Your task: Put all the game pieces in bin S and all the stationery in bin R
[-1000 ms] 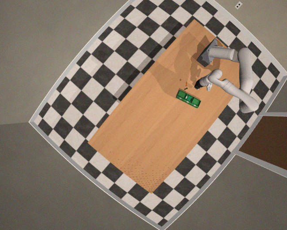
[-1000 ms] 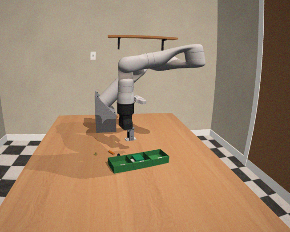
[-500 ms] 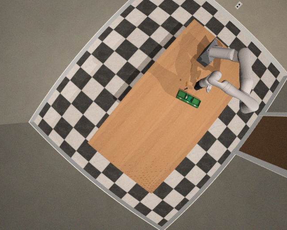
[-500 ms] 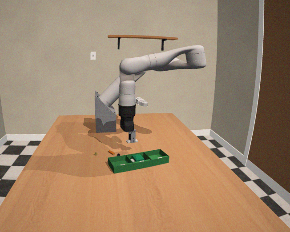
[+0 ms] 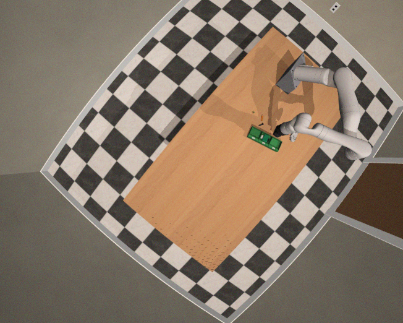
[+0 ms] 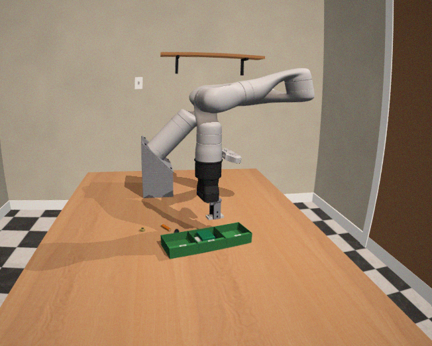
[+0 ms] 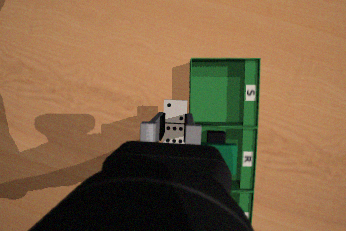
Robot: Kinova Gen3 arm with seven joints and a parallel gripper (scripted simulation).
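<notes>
Now: hand 60 mm short of the flat green block, 50 mm to the left of it and 50 mm above it. The rest, counted from my hand: dark piece: 20 mm behind, 120 mm to the right, 70 mm below; then white domino: 10 mm below; then green three-compartment tray: 60 mm ahead, 40 mm to the right, 60 mm below.
</notes>
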